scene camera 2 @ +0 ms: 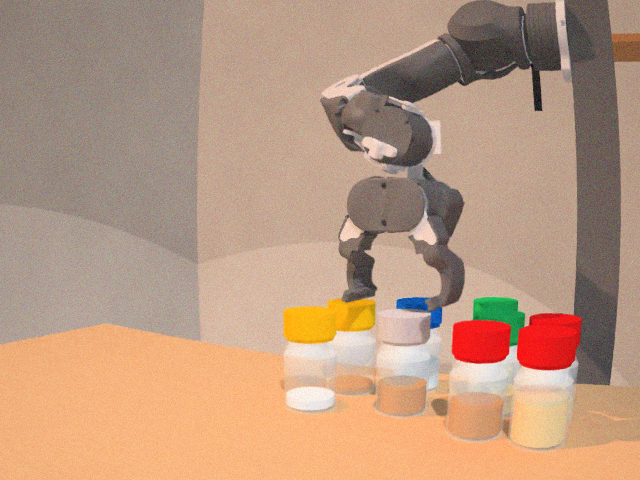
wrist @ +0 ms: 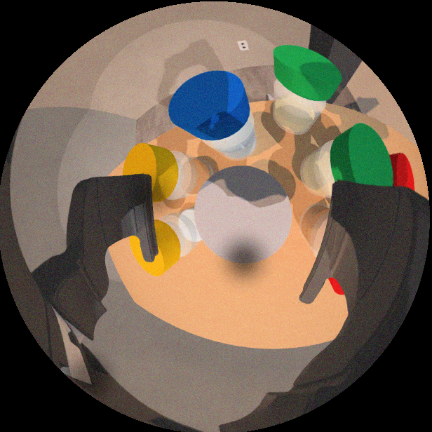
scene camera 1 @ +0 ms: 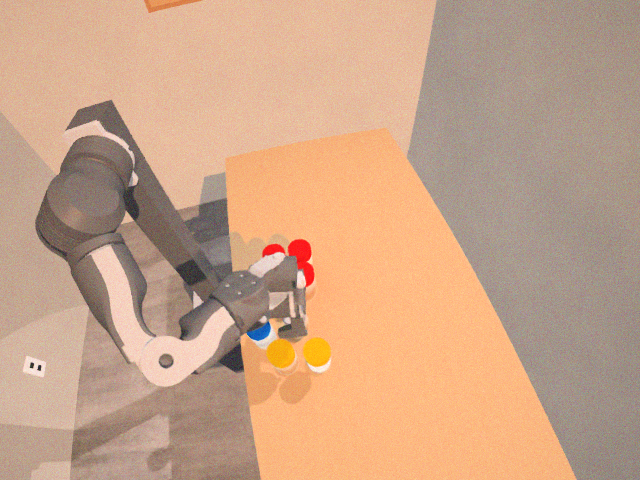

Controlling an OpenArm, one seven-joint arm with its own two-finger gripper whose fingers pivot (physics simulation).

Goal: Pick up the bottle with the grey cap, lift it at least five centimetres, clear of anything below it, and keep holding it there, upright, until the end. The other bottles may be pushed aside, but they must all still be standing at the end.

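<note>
The bottle with the grey cap (scene camera 2: 402, 327) (wrist: 243, 215) stands upright on the table among the other bottles, with brown contents low inside. In scene camera 1 it is hidden by the hand. My gripper (scene camera 1: 299, 304) (scene camera 2: 400, 301) (wrist: 224, 229) is partly open and empty, pointing down above this bottle. In scene camera 2 its fingertips show slightly above the grey cap's top, one toward each side. In the wrist view the grey cap lies between the two fingers with a gap on each side, and the left fingertip overlaps a yellow cap (wrist: 167, 255).
Two yellow-capped bottles (scene camera 1: 281, 353) (scene camera 1: 317, 352) (scene camera 2: 309, 325) and a blue-capped one (scene camera 1: 258, 331) (scene camera 2: 435, 315) (wrist: 210, 102) stand close by. Two green-capped bottles (scene camera 2: 495, 308) (wrist: 307, 72) and three red-capped ones (scene camera 1: 299, 250) (scene camera 2: 480, 341) stand on the other side. All appear upright on the table (scene camera 1: 392, 310).
</note>
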